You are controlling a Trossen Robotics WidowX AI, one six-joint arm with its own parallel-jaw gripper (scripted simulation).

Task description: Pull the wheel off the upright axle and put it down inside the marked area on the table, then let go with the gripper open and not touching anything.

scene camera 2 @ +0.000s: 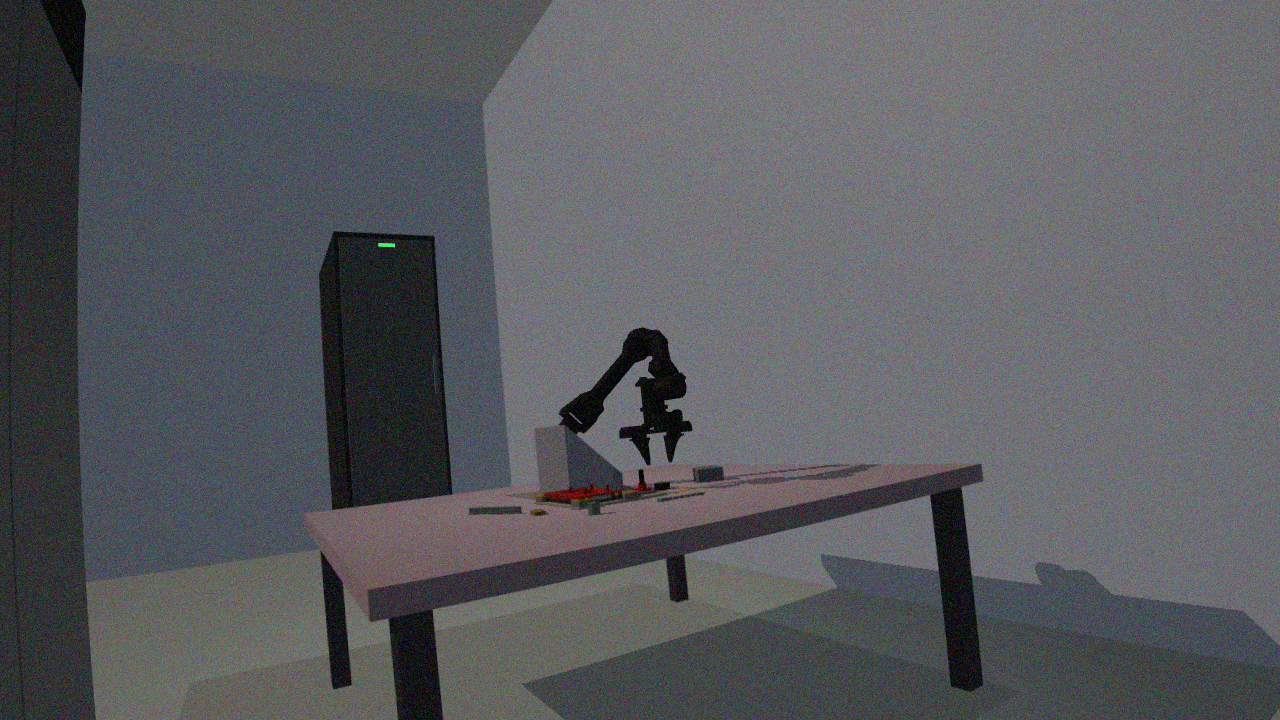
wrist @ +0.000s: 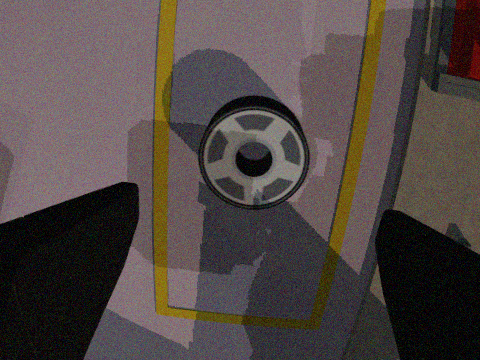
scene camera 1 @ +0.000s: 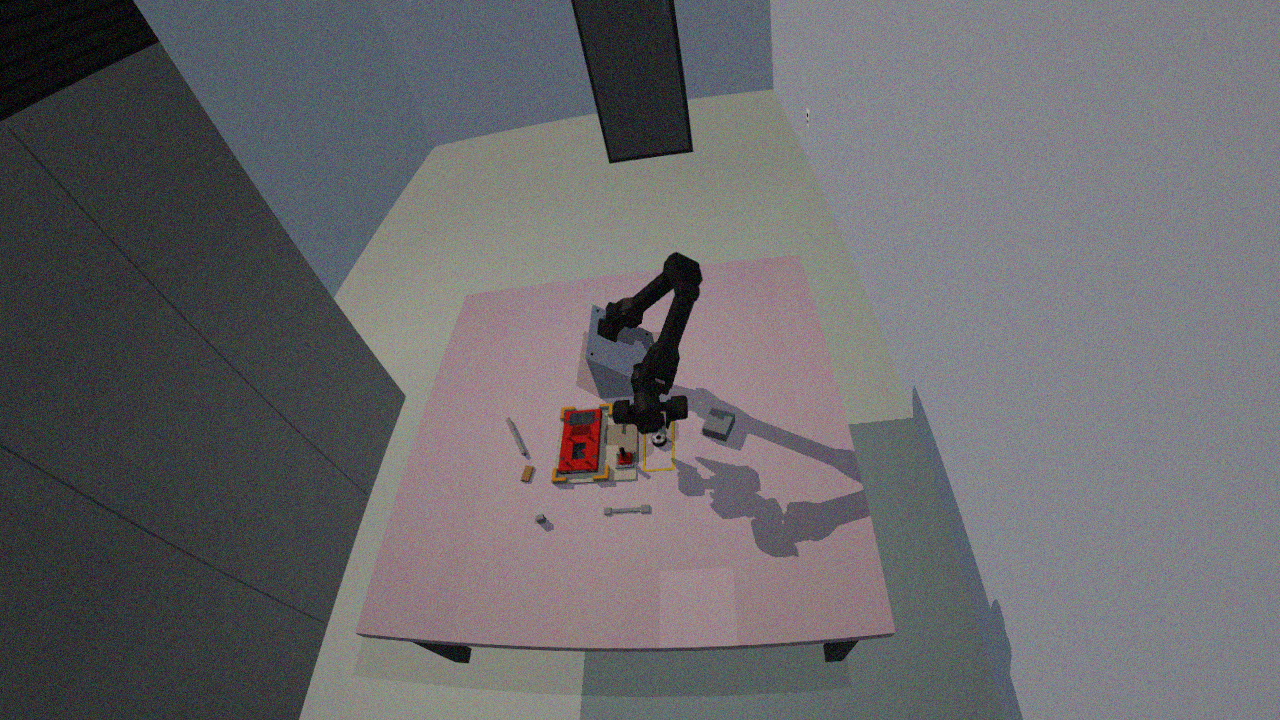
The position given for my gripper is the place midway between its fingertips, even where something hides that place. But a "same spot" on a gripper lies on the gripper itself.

My gripper shows in scene camera 2, in the wrist view [260, 214] and in scene camera 1. One and the same spot on my gripper: [scene camera 1: 623, 413] is [scene camera 2: 638, 426].
